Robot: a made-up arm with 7 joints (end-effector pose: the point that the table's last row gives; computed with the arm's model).
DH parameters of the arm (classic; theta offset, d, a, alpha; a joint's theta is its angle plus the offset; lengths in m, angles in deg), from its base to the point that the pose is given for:
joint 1: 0 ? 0 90
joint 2: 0 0.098 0 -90
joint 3: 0 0.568 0.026 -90
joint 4: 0 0.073 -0.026 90
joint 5: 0 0.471 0 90
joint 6: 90 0.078 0.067 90
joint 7: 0 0.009 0 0
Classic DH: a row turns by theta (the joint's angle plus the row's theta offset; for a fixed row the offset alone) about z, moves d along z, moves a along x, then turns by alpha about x.
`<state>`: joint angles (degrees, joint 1 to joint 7).
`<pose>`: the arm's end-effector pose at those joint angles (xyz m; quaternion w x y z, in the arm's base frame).
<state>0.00 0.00 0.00 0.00 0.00 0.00 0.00</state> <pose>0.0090 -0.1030 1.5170 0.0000 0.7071 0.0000 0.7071</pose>
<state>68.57 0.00 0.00 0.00 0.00 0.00 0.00</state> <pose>0.0992 -0.0293 1.5170 0.3983 -0.5842 -0.3983 -0.5842</pose>
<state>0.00 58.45 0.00 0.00 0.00 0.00 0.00</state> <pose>-0.9378 -0.1030 0.9974 0.0000 0.2719 0.0000 0.9623</pose>
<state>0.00 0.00 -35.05 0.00 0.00 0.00 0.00</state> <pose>0.0045 -0.1073 1.5170 0.2129 0.6743 -0.2129 0.6743</pose>
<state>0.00 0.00 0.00 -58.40 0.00 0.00 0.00</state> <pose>-0.4411 -0.1030 1.2464 0.0000 0.2723 0.0000 0.9622</pose>
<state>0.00 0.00 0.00 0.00 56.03 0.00 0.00</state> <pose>0.0697 -0.0611 1.5170 0.3321 -0.6243 -0.3321 -0.6243</pose>
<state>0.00 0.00 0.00 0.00 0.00 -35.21 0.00</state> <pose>0.0460 -0.1030 1.4996 0.0000 0.8879 0.0000 0.4601</pose>
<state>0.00 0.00 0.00 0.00 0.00 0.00 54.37</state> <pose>0.0090 -0.1030 1.5170 0.3231 -0.6290 0.3231 -0.6290</pose>
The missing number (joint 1, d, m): 0.411
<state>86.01 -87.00 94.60 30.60 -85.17 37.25 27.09</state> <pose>-0.0226 1.0749 0.5830 0.3601 -0.6735 -0.6432 -0.0540</pose>
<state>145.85 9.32 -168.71 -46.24 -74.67 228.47 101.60</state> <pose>-0.1437 0.1472 1.2484 0.2829 0.0486 0.9158 0.2809</pose>
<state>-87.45 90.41 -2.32 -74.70 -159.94 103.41 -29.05</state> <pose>0.0570 0.7008 -0.0058 0.1140 -0.6134 -0.7509 -0.2166</pose>
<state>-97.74 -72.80 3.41 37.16 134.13 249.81 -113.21</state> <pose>-0.0420 -0.9673 0.4252 0.1543 -0.0493 -0.6765 -0.7184</pose>
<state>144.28 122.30 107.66 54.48 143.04 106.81 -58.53</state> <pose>0.2613 -0.5524 -0.1936 0.5586 0.6087 -0.5243 0.2063</pose>
